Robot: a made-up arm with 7 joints.
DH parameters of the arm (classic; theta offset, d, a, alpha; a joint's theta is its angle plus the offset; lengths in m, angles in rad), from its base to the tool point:
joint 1: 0 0.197 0 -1.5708
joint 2: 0 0 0 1.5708
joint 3: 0 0.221 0.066 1.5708
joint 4: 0 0 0.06 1.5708
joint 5: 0 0.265 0 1.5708
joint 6: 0 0 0.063 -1.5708
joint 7: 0 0.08 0 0
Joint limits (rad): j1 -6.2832..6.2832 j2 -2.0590..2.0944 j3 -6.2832..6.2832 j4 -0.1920..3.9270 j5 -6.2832..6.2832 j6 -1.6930..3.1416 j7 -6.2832..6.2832
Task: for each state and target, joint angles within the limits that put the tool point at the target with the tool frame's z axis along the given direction. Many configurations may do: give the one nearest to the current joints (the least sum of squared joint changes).
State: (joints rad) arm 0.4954 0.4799 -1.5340 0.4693 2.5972 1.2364 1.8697
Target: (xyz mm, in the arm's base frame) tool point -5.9 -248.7 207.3 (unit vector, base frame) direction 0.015 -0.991 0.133
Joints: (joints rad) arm 0.6456 0.9506 -2.0282 0.1705 3.1994 0.9910 1.8697
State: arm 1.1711 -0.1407 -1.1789 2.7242 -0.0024 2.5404 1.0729
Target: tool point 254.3 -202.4 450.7 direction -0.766 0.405 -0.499
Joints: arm 1.8961 -0.9748 -1.4358 2.4621 0.5111 3.0993 1.0729
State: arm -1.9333 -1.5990 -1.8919 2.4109 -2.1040 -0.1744 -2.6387
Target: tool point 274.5 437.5 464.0 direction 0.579 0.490 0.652
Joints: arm -2.1907 -1.0364 -2.6513 3.1435 -2.8445 0.2653 -2.6387
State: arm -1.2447 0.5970 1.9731 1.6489 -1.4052 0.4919 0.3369
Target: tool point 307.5 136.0 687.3 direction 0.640 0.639 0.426
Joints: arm -0.3822 0.6782 1.9458 2.3561 -1.1185 0.3561 0.3369
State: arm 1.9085 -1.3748 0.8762 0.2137 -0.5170 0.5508 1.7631
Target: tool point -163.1 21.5 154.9 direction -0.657 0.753 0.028
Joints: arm 2.3855 -1.7832 1.5656 -0.1920 -1.1092 -0.2046 1.7631
